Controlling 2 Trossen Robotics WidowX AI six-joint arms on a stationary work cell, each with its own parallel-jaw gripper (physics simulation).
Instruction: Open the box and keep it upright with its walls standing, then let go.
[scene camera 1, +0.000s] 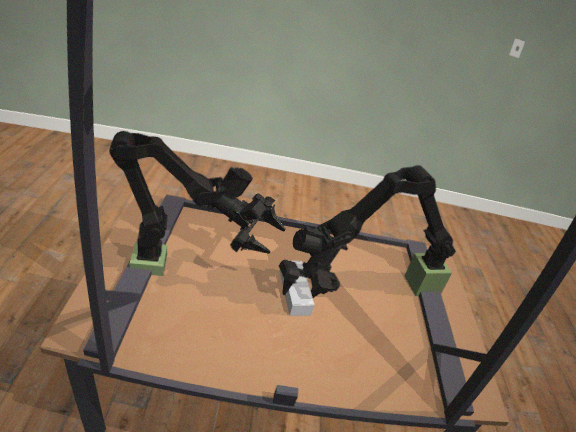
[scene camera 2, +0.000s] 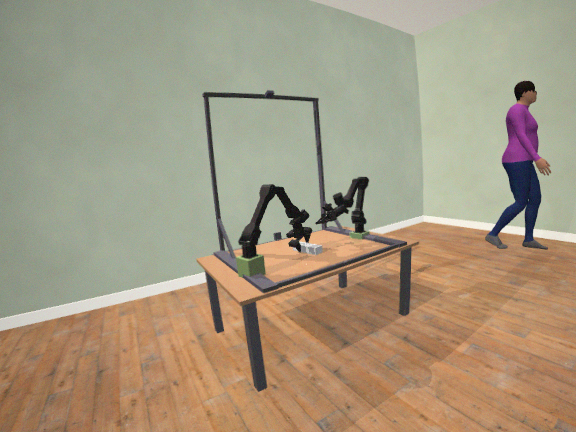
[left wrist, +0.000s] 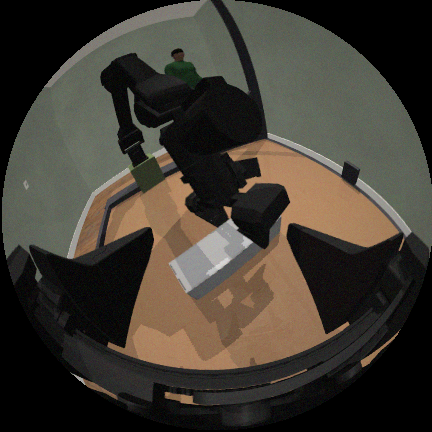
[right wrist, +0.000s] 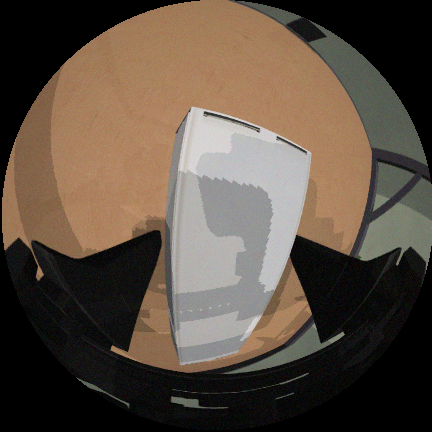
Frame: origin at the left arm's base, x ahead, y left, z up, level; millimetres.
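Seen in the pictures: left gripper, fingertip midpoint: (scene camera 1: 277, 241) (scene camera 2: 317, 223) (left wrist: 221, 232); right gripper, fingertip midpoint: (scene camera 1: 295, 297) (scene camera 2: 303, 247) (left wrist: 246, 239) (right wrist: 227, 240); left arm's base, link origin: (scene camera 1: 148, 253) (scene camera 2: 359, 231); right arm's base, link origin: (scene camera 1: 433, 262) (scene camera 2: 249, 256) (left wrist: 139, 160).
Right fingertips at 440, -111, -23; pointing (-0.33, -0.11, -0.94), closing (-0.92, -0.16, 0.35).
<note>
Offsets run from my right fingertips to a thing's top centre, as dx, dy, dz. Level surfaces: height alone.
The light grey-white box @(+3, +35, +29) (scene camera 1: 301, 301) (scene camera 2: 314, 249) (left wrist: 205, 260) (right wrist: 225, 200) is closed and long, and appears to rest flat on the table. Narrow dark slots show along one end of its upper face in the right wrist view. My right gripper (scene camera 1: 302, 290) (right wrist: 227, 240) is open, with its fingers on either side of the box; whether they touch it cannot be told. Its arm hides part of the box in scene camera 1. My left gripper (scene camera 1: 276, 241) is open and empty, above the table and apart from the box, up and left of it in scene camera 1.
The wooden table @(dz -16) (scene camera 1: 215, 345) (scene camera 2: 225, 274) has a dark frame (scene camera 1: 200, 390) around it. Tall posts (scene camera 1: 82, 150) (scene camera 2: 212, 165) rise at its corners. A small dark block @(-66, -348, +42) (scene camera 1: 285, 395) sits on one frame edge. A person (scene camera 2: 521, 150) is beyond the table.
</note>
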